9 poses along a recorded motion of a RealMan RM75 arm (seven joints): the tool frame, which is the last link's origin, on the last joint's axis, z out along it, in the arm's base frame.
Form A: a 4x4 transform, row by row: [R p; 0 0 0 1], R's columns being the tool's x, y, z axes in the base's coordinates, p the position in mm. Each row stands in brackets.
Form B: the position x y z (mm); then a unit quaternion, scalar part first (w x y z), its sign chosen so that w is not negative. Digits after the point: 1 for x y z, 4 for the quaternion.
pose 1, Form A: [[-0.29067, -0.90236, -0.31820, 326.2], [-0.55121, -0.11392, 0.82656, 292.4], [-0.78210, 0.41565, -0.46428, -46.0], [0, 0, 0, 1]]
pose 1, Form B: 326.2, 292.4, -46.0, 0.1811, -0.5673, 0.6405, 0.4848
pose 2, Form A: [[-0.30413, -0.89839, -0.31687, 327.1], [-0.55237, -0.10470, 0.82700, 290.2], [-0.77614, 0.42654, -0.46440, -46.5], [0, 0, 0, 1]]
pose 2, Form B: 327.1, 290.2, -46.5, 0.1780, -0.5624, 0.6449, 0.4859
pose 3, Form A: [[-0.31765, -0.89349, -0.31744, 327.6], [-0.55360, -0.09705, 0.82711, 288.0], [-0.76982, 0.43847, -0.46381, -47.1], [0, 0, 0, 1]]
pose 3, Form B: 327.6, 288.0, -47.1, 0.1743, -0.5575, 0.6489, 0.4876
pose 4, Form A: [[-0.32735, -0.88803, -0.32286, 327.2], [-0.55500, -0.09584, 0.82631, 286.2], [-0.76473, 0.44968, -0.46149, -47.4], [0, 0, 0, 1]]
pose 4, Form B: 327.2, 286.2, -47.4, 0.1698, -0.5545, 0.6506, 0.4903
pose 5, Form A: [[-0.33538, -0.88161, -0.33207, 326.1], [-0.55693, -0.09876, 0.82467, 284.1], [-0.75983, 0.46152, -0.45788, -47.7], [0, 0, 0, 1]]
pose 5, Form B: 326.1, 284.1, -47.7, 0.1643, -0.5526, 0.6509, 0.4940
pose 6, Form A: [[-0.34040, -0.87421, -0.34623, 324.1], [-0.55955, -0.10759, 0.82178, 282.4], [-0.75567, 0.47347, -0.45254, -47.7], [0, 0, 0, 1]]
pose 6, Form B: 324.1, 282.4, -47.7, 0.1577, -0.5522, 0.6491, 0.4989
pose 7, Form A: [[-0.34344, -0.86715, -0.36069, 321.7], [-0.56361, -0.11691, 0.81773, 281.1], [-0.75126, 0.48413, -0.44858, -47.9], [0, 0, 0, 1]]
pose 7, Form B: 321.7, 281.1, -47.9, 0.1509, -0.5527, 0.6471, 0.5029
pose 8, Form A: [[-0.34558, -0.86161, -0.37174, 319.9], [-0.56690, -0.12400, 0.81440, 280.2], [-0.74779, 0.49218, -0.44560, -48.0], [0, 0, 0, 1]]
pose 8, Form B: 319.9, 280.2, -48.0, 0.1456, -0.5532, 0.6456, 0.5060
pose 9, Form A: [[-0.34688, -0.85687, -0.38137, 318.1], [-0.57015, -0.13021, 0.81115, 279.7], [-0.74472, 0.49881, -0.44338, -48.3], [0, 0, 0, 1]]
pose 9, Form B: 318.1, 279.7, -48.3, 0.1410, -0.5538, 0.6442, 0.5084
